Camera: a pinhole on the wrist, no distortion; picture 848 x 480 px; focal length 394.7 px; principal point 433.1 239.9 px. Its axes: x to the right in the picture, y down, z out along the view. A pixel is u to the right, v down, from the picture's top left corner.
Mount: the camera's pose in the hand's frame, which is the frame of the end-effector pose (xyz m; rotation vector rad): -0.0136 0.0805 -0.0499 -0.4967 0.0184 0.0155
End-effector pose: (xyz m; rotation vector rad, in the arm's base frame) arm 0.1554 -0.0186 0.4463 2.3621 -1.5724 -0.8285
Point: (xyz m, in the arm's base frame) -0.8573 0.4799 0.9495
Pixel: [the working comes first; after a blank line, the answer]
In the camera's frame: -0.8908 0.5396 0.5627

outside the picture
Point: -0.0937 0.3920 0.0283
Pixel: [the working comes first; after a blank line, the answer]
In the camera's frame: -0.2947 -0.4889 0.4008

outside the picture
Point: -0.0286 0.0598 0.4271
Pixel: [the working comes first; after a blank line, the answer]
In the camera's frame: -0.1055 -0.0618 0.1655

181.5 92.6
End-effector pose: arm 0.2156 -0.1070 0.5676 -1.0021 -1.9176 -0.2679
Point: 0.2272 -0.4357 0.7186
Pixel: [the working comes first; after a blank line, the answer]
In the camera's frame: -0.0412 -0.1712 -0.3441

behind the camera
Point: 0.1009 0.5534 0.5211
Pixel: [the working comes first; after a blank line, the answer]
In the camera's frame: 0.3485 -0.0121 0.5811

669.8 231.7
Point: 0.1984 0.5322 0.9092
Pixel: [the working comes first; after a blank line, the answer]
In the camera's frame: 0.6340 0.0994 0.3229

outside the picture
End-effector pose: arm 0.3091 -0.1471 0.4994 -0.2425 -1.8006 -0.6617
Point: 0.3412 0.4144 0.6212
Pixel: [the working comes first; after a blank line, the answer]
In the camera's frame: 0.0231 0.2339 0.4779

452.2 433.0
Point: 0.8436 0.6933 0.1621
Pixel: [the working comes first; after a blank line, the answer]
In the camera's frame: -0.6089 0.6101 0.4787

outside the picture
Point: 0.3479 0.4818 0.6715
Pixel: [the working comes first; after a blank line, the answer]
In the camera's frame: 0.0570 0.2882 0.5329

475.3 453.4
